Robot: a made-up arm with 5 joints. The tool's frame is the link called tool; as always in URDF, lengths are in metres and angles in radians.
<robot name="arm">
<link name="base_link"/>
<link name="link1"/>
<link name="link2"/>
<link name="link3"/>
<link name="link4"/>
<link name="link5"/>
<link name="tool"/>
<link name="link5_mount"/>
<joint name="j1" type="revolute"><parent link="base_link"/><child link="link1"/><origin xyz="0 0 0.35"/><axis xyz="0 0 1"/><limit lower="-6.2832" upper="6.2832" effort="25" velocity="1"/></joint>
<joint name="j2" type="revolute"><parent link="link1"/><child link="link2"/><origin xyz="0 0 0" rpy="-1.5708 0 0"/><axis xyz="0 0 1"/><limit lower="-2.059" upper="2.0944" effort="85" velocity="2.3"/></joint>
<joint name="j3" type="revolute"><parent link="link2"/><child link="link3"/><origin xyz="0.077 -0.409 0"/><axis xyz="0 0 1"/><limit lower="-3.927" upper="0.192" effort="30" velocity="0.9"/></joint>
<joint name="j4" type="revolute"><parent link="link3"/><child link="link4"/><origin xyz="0.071 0.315 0"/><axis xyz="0 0 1"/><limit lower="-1.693" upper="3.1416" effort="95" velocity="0.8"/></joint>
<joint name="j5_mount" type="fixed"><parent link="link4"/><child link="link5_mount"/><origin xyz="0.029 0.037 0"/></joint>
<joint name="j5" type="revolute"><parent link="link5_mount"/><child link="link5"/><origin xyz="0.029 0.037 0" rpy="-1.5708 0 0"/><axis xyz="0 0 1"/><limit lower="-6.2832" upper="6.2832" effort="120" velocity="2.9"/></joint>
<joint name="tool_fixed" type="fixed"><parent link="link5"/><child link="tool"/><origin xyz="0 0 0"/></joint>
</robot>
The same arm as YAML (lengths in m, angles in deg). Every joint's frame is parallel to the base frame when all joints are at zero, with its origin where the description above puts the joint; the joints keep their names.
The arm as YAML. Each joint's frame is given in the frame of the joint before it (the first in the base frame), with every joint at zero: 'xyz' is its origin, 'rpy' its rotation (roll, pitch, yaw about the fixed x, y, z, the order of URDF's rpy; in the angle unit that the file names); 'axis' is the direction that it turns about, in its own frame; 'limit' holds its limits. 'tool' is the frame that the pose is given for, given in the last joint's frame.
units:
  length: m
  angle: deg
joints:
  - name: j1
    type: revolute
    origin:
      xyz: [0.0, 0.0, 0.35]
      rpy: [0.0, 0.0, 0.0]
    axis: [0.0, 0.0, 1.0]
    limit:
      lower: -360.0
      upper: 360.0
  - name: j2
    type: revolute
    origin:
      xyz: [0.0, 0.0, 0.0]
      rpy: [0.0, 0.0, 0.0]
    axis: [0.0, 1.0, 0.0]
    limit:
      lower: -117.97
      upper: 120.0
  - name: j3
    type: revolute
    origin:
      xyz: [0.077, 0.0, 0.409]
      rpy: [0.0, 0.0, 0.0]
    axis: [0.0, 1.0, 0.0]
    limit:
      lower: -225.0
      upper: 11.0
  - name: j4
    type: revolute
    origin:
      xyz: [0.071, 0.0, -0.315]
      rpy: [0.0, 0.0, 0.0]
    axis: [0.0, 1.0, 0.0]
    limit:
      lower: -97.0
      upper: 180.0
  - name: j5
    type: revolute
    origin:
      xyz: [0.058, 0.0, -0.074]
      rpy: [0.0, 0.0, 0.0]
    axis: [0.0, 0.0, -1.0]
    limit:
      lower: -360.0
      upper: 360.0
tool:
  origin:
    xyz: [0.0, 0.0, 0.0]
    rpy: [180.0, 0.0, 0.0]

